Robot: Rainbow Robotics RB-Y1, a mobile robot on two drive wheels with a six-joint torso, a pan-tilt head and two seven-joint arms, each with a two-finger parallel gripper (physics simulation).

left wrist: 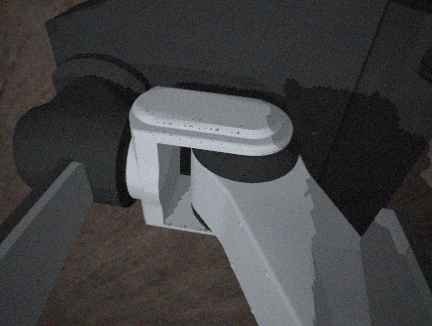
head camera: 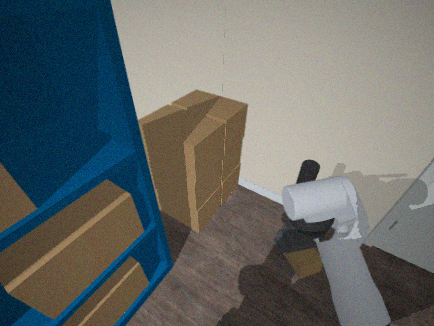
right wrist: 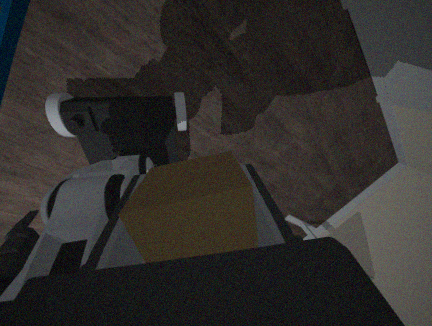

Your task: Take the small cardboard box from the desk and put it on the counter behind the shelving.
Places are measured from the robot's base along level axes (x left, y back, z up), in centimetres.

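Where they show: left gripper, between the fingertips: point(left wrist: 226, 203); right gripper, between the fingertips: point(head camera: 294, 248) point(right wrist: 195, 179).
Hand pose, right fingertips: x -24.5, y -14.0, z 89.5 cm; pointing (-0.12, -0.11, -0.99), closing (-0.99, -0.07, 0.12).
After its pixels a point has its place.
The small cardboard box point(head camera: 306, 262) {x -24.0, y -7.7, z 94.7 cm} point(right wrist: 197, 215) {x -24.0, y -15.0, z 93.5 cm} is held between the fingers of my right gripper point(right wrist: 195, 179) {x -24.5, y -14.0, z 89.5 cm}, above the floor. My right gripper is shut on it; in the head view its fingers are mostly hidden by the hand and the box. My left gripper point(left wrist: 226, 203) {x 22.4, y 24.0, z 53.5 cm} is open, its two fingers wide apart at the left and right of the left wrist view, with no object held between them. The blue shelving point(head camera: 118, 65) {x 22.5, y -50.3, z 127.9 cm} point(right wrist: 9, 45) {x 39.9, y -27.5, z 3.7 cm} stands at the left of the head view. The desk and the counter cannot be made out.
Tall stacked cardboard boxes point(head camera: 170, 160) {x 18.5, y -86.6, z 63.2 cm} stand beside the shelving, near the pale wall point(head camera: 300, 75) {x -58.4, y -107.5, z 106.0 cm}. More boxes point(head camera: 75, 250) {x 44.5, y -24.9, z 75.7 cm} lie on the shelves. A grey panel with a small handle point(head camera: 412, 235) {x -134.6, y -46.6, z 26.1 cm} is at the right. Wooden floor point(head camera: 220, 250) {x -11.2, y -60.8, z 0.1 cm} lies between shelving and arm.
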